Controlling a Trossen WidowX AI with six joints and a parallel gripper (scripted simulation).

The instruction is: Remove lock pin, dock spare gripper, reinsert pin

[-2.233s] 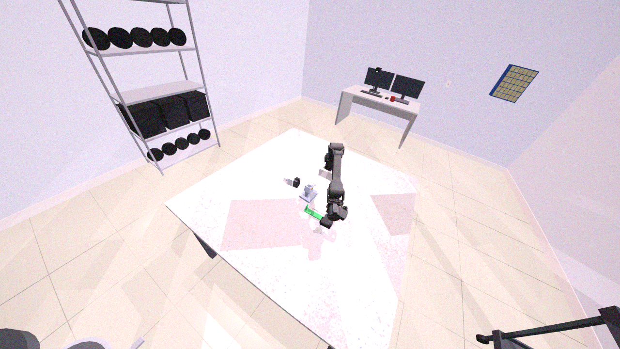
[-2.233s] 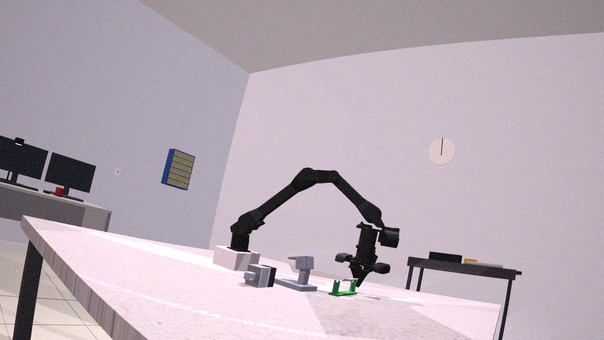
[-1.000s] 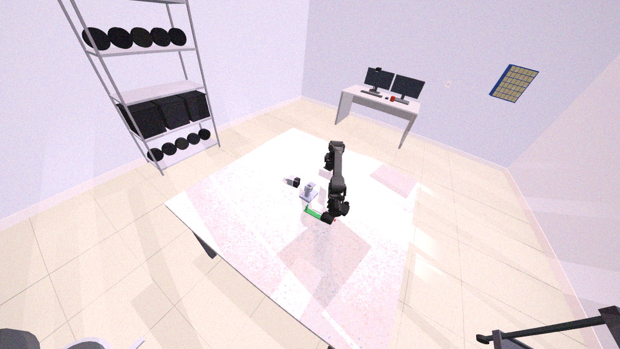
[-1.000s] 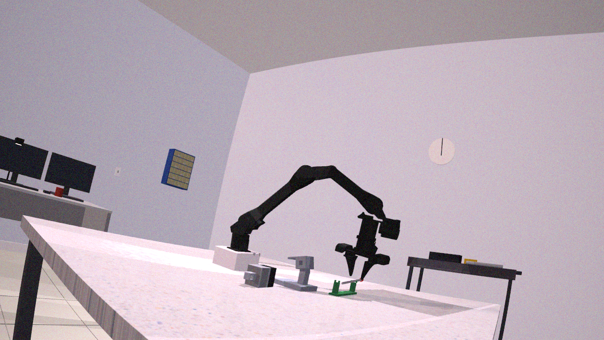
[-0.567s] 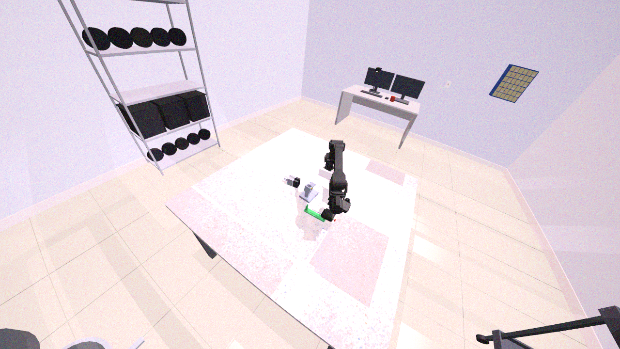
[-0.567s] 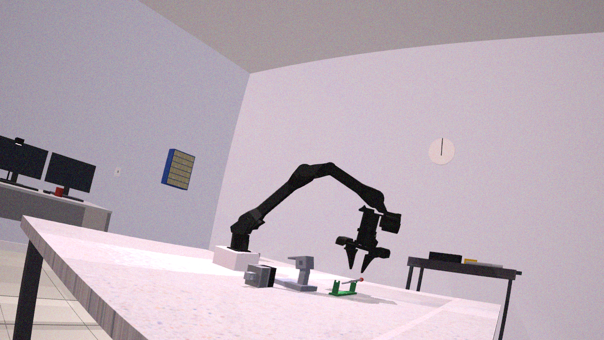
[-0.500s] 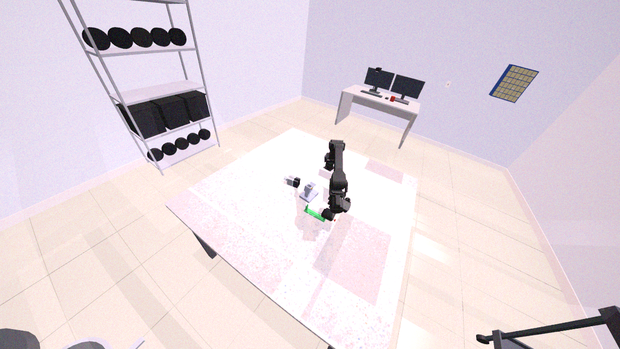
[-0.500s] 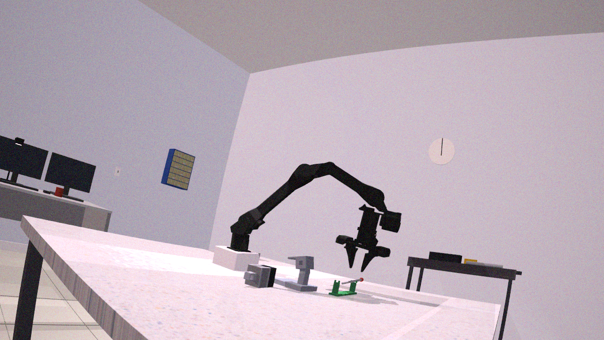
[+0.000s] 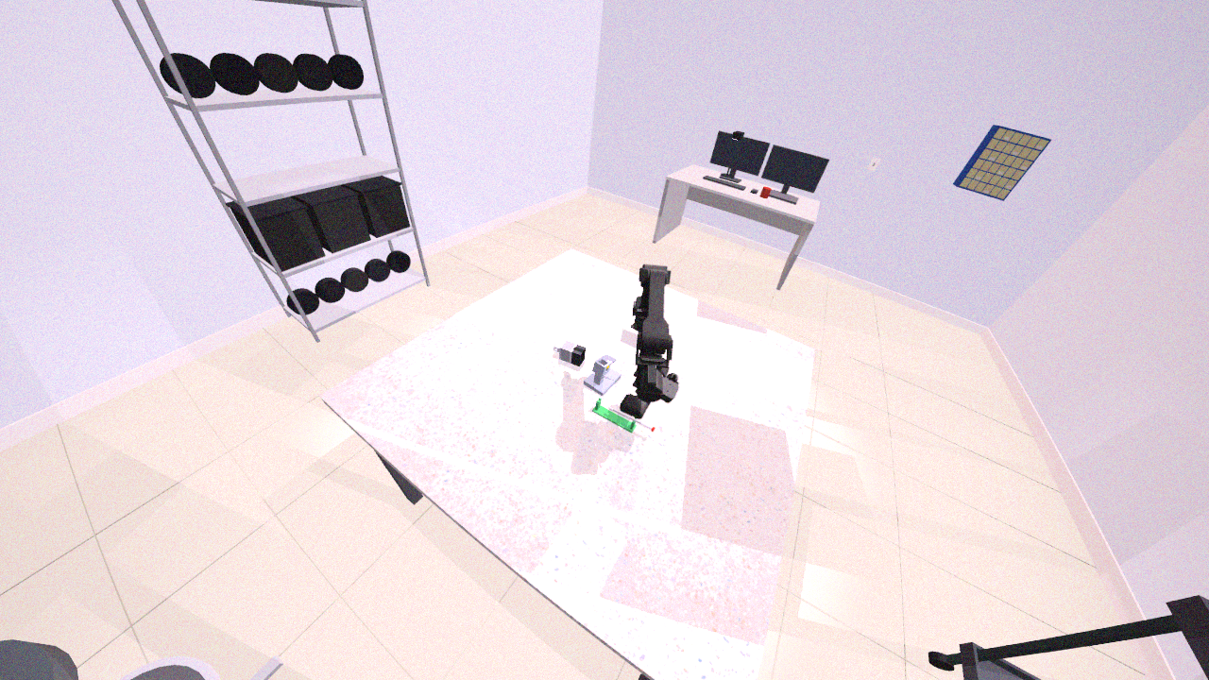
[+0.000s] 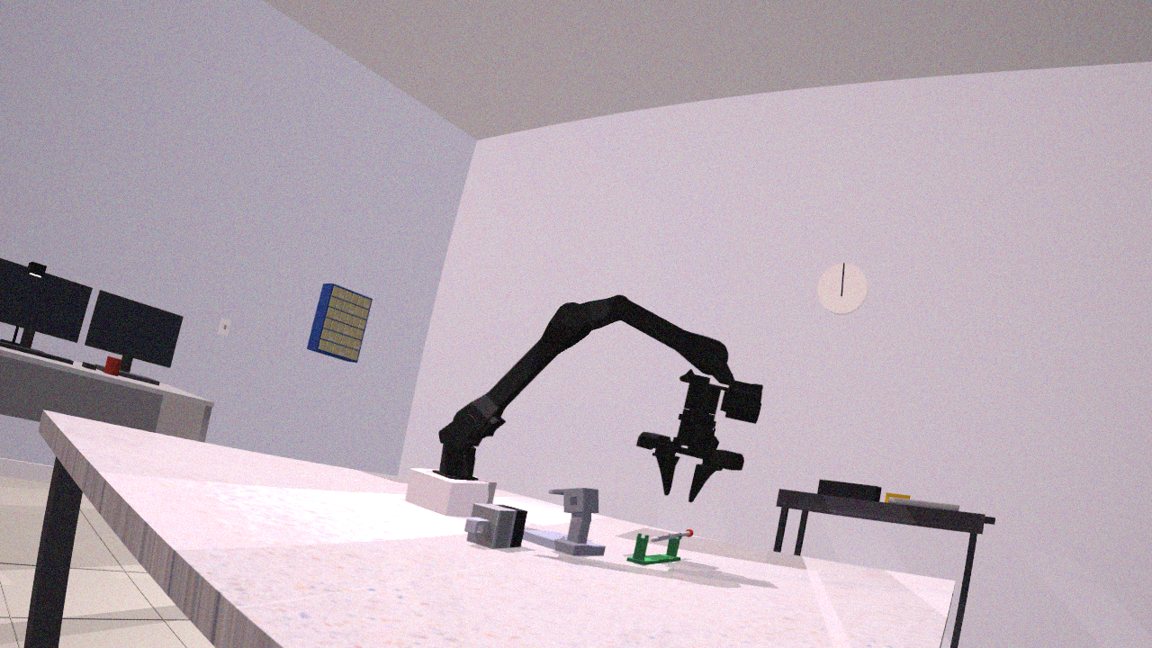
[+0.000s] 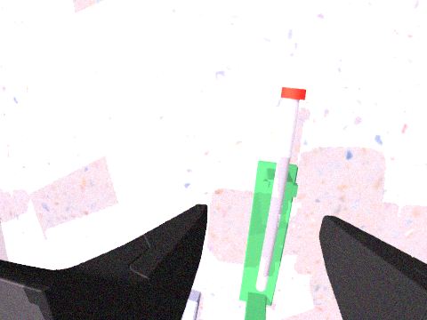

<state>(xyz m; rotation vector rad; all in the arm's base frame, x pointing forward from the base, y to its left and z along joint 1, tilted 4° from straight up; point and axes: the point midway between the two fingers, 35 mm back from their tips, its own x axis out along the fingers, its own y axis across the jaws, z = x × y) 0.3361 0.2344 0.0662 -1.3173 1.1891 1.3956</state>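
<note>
Now: gripper tip 2 cm short of the cradle, 7 cm to the left of it and 8 cm above it. Also, from my gripper tip: spare gripper 6 cm behind, 35 cm to the right, 8 cm below; grey mount 6 cm behind, 19 cm to the right, 6 cm below.
</note>
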